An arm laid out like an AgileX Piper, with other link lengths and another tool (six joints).
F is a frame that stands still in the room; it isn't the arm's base.
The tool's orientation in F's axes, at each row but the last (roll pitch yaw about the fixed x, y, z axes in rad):
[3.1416 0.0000 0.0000]
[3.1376 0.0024 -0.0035]
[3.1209 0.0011 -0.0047]
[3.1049 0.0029 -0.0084]
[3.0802 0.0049 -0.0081]
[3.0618 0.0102 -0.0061]
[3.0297 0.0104 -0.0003]
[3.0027 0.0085 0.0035]
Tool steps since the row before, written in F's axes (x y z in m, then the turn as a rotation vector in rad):
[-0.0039 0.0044 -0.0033 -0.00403 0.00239 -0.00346]
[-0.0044 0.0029 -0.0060 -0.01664 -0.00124 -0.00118]
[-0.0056 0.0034 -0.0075 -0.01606 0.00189 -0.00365]
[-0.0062 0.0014 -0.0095 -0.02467 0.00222 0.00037]
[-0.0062 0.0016 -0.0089 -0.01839 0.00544 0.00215]
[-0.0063 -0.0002 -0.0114 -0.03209 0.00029 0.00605]
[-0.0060 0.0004 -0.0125 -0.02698 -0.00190 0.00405]
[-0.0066 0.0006 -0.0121 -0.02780 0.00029 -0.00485]
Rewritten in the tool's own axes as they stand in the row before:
[-0.0039 -0.0044 0.0033 -0.00403 -0.00239 0.00346]
[-0.0044 -0.0029 0.0060 -0.01663 0.00129 0.00123]
[-0.0056 -0.0035 0.0074 -0.01606 -0.00189 0.00363]
[-0.0062 -0.0017 0.0095 -0.02469 -0.00200 -0.00037]
[-0.0062 -0.0021 0.0088 -0.01844 -0.00515 -0.00238]
[-0.0062 -0.0007 0.0114 -0.03215 0.00036 -0.00571]
[-0.0059 -0.0018 0.0124 -0.02702 0.00232 -0.00353]
[-0.0065 -0.0023 0.0120 -0.02776 -0.00109 0.00498]

